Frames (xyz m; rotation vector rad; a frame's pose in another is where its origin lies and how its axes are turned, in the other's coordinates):
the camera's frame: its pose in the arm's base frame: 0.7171 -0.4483 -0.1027 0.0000 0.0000 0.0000
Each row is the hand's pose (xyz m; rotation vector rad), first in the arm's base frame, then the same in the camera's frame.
Working: the arm's base frame: its pose in the camera's frame: -0.7171 0.4483 0.1027 0.0000 0.0000 0.0000

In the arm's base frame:
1: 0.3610 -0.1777 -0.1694 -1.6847 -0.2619 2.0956
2: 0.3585 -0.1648 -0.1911 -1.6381 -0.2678 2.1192
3: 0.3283 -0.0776 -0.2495 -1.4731 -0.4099 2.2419
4: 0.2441 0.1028 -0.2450 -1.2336 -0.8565 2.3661
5: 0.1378 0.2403 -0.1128 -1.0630 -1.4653 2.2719
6: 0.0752 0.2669 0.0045 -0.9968 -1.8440 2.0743
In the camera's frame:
1: -0.3561 0.2706 -0.0667 -1.6847 -0.2619 2.0956
2: -0.3586 0.2835 -0.0884 -1.6381 -0.2678 2.1192
3: -0.3888 0.3707 -0.1468 -1.4731 -0.4099 2.2419
4: -0.4730 0.5511 -0.1423 -1.2336 -0.8565 2.3661
5: -0.5793 0.6886 -0.0101 -1.0630 -1.4653 2.2719
6: -0.6419 0.7152 0.1072 -0.9968 -1.8440 2.0743

